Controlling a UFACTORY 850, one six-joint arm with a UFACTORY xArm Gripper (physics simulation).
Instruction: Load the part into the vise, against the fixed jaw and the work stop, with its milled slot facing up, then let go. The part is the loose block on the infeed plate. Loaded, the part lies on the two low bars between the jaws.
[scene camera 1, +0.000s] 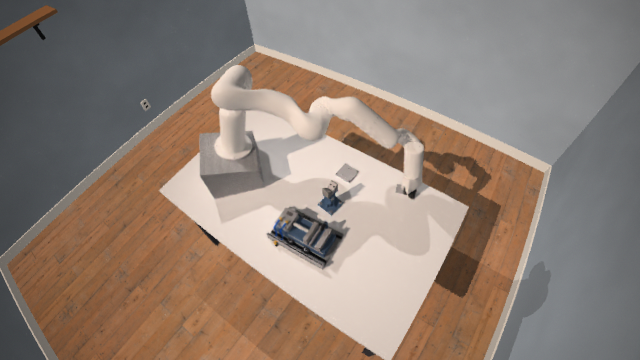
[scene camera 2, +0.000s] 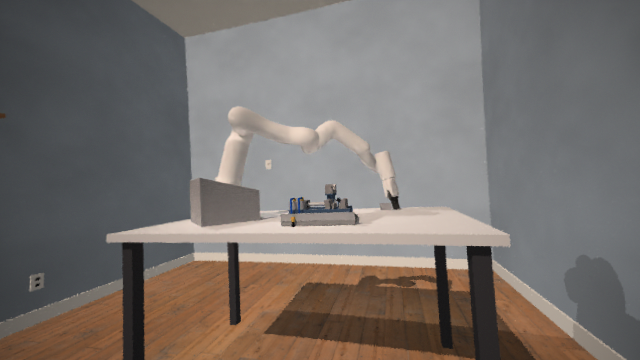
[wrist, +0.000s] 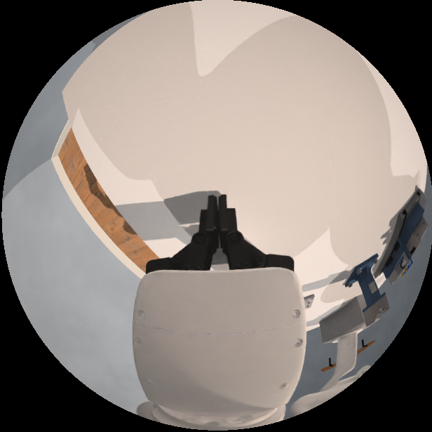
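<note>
The part, a small grey block (scene camera 1: 399, 188) (scene camera 2: 385, 206), sits on the white table by the far edge, off the flat grey plate. My gripper (scene camera 1: 411, 195) (scene camera 2: 396, 207) (wrist: 218, 205) is shut, its two black fingers together with nothing between them. Its tips are low at the table, just to the right of the block in both scene views; whether they touch it I cannot tell. In the wrist view the fingers and gripper body hide most of the block, and its slot cannot be made out. The vise (scene camera 1: 300, 231) (scene camera 2: 320, 218) (wrist: 411, 231) stands away from the gripper, with grey jaws on a blue body.
The flat grey plate (scene camera 1: 347, 172) (wrist: 309, 301) lies on the table (scene camera 1: 370, 300) between the arm base (scene camera 1: 231, 175) (scene camera 2: 225, 204) and the block. A blue stand with a grey head (scene camera 1: 330, 199) (scene camera 2: 330, 190) (wrist: 370, 286) rises between the plate and the vise.
</note>
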